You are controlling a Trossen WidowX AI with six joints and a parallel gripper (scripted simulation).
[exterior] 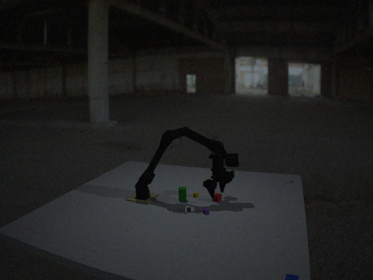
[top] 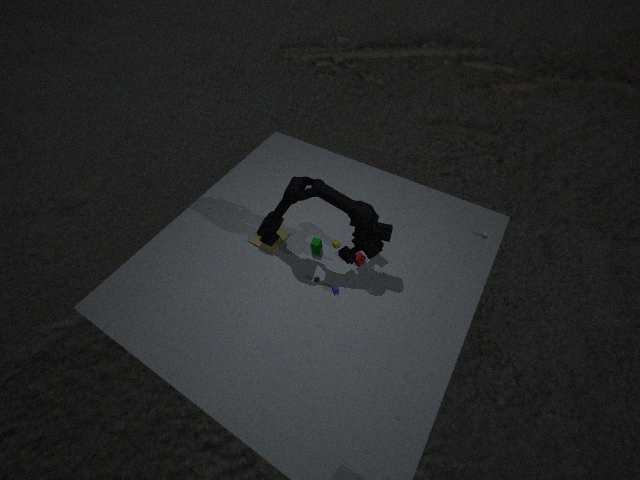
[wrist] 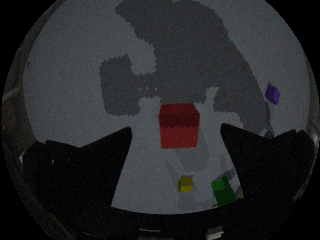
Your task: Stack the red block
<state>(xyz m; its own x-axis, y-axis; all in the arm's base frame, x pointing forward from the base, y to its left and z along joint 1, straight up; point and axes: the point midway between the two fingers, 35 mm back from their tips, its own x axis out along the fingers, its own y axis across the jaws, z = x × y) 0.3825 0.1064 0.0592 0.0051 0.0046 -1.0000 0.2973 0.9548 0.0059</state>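
Now: the red block 10 mm below my gripper tip. Round my gripper tip: yellow cube 120 mm behind, 20 mm to the left, 20 mm below; purple cube 170 mm to the right, 20 mm below, 10 mm behind; dark cube 170 mm to the right, 100 mm behind, 20 mm below.
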